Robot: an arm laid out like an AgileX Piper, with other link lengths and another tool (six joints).
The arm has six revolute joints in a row. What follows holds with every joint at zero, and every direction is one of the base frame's. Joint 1 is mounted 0.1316 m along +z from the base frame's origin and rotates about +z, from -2.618 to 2.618 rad. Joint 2 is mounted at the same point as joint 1 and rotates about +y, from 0 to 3.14 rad. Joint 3 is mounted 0.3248 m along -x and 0.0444 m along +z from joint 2 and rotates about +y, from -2.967 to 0 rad. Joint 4 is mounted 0.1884 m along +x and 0.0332 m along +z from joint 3 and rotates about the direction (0.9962, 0, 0.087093), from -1.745 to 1.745 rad. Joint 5 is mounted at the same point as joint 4 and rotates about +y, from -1.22 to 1.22 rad. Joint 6 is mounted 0.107 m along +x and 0.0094 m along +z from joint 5 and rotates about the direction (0.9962, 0, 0.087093), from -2.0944 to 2.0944 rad. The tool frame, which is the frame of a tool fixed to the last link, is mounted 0.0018 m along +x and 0.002 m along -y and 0.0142 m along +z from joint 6; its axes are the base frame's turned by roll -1.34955, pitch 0.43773 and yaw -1.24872 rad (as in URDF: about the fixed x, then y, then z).
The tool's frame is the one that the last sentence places.
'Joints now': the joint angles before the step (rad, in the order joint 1, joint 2, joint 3, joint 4, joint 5, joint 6). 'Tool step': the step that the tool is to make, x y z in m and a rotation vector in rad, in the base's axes. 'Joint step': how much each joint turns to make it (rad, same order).
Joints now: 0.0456, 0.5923, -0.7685, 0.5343, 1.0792, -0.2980
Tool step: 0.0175, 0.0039, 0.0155, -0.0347, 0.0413, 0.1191
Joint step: 0.1090, 0.1069, -0.0830, -0.0244, 0.0266, -0.0054
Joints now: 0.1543, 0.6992, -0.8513, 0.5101, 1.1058, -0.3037
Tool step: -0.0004, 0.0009, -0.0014, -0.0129, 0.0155, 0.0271
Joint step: 0.0137, 0.0072, -0.0010, -0.0029, 0.0172, -0.0090
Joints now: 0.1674, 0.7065, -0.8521, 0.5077, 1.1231, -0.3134
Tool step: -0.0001, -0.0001, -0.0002, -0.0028, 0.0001, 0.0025
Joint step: 0.0027, 0.0001, 0.0002, -0.0026, 0.0005, -0.0003
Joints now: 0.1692, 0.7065, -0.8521, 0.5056, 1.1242, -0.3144
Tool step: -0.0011, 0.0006, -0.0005, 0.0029, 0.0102, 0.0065
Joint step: 0.0005, -0.0001, -0.0001, 0.0055, 0.0109, 0.0007
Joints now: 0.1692, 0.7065, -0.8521, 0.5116, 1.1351, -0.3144
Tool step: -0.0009, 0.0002, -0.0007, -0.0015, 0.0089, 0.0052
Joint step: 0.0013, -0.0001, 0.0001, 0.0004, 0.0097, 0.0012
